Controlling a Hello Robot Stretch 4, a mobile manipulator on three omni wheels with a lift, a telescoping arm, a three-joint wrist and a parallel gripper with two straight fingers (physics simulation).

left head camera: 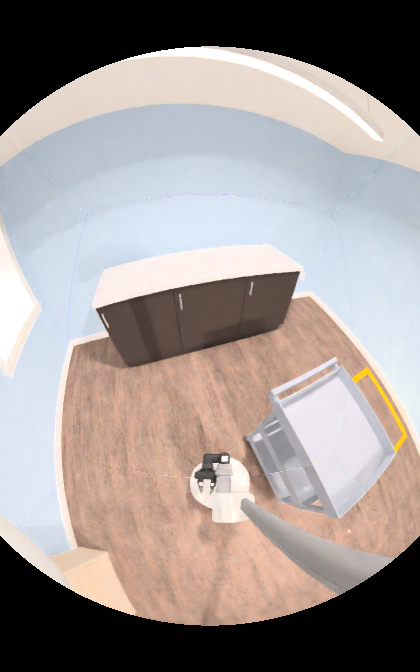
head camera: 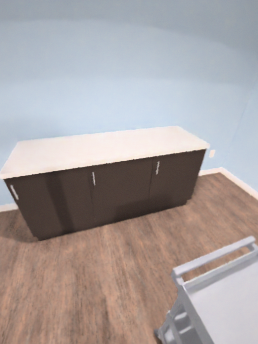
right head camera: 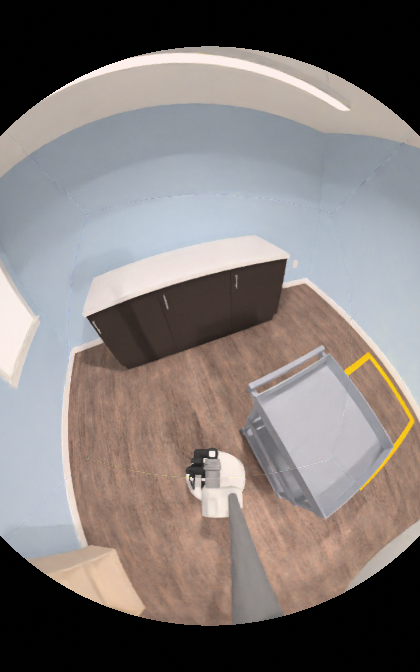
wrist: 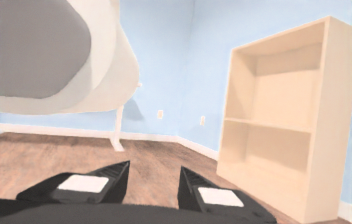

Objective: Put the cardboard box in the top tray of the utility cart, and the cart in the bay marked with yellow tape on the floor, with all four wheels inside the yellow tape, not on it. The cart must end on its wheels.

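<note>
The grey utility cart (head camera: 227, 300) (left head camera: 335, 430) (right head camera: 320, 420) stands upright to the right of my base, its handle end toward the cabinet. Its top tray holds no box. The yellow tape (left head camera: 387, 395) (right head camera: 392, 385) shows past the cart's far side. The cart's body hides part of the tape, and I cannot tell where the wheels stand against it. My gripper (wrist: 154, 178) is open, with floor showing between the fingers. It is folded in over my base at the left of the cart in both side head views. The cardboard box does not show in these views.
A dark cabinet (head camera: 125, 192) (left head camera: 215, 315) (right head camera: 200, 305) with a white top stands along the wall. A wooden bookshelf (wrist: 330, 120) stands at the right in the wrist view and at the lower left in both side head views. A white table leg (wrist: 118, 130) shows behind my robot body.
</note>
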